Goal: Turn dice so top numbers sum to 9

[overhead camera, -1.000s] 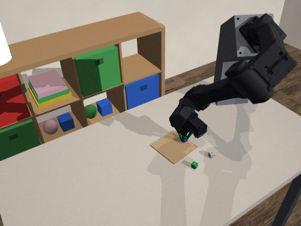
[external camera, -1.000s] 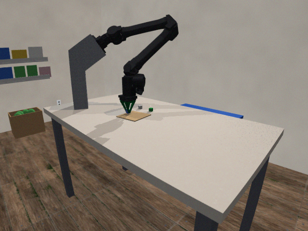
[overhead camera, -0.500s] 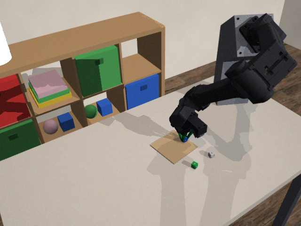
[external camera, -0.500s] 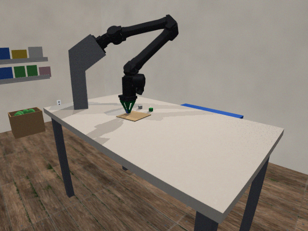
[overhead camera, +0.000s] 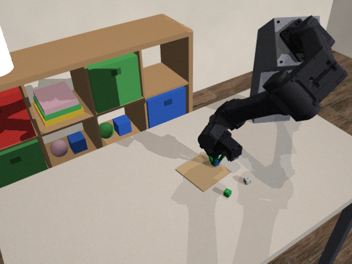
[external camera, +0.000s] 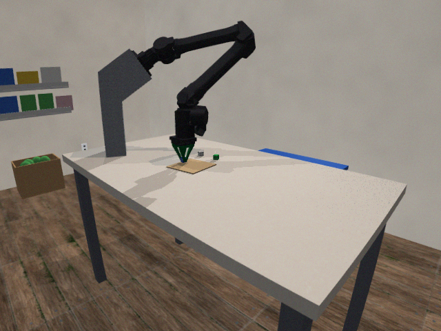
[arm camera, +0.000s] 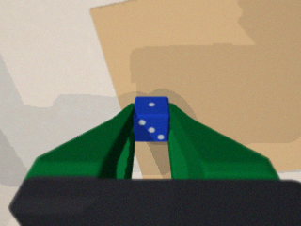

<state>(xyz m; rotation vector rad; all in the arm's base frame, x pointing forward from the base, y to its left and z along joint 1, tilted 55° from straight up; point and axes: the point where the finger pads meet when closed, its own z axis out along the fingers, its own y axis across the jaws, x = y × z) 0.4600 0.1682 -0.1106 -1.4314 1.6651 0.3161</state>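
Right now my hand is right at the blue die. The rest, counted from my hand: tan mat (50 mm ahead, 20 mm below); then green die (140 mm to the left, 40 mm ahead, 10 mm below); then white die (120 mm to the left, 50 mm behind, 10 mm below).
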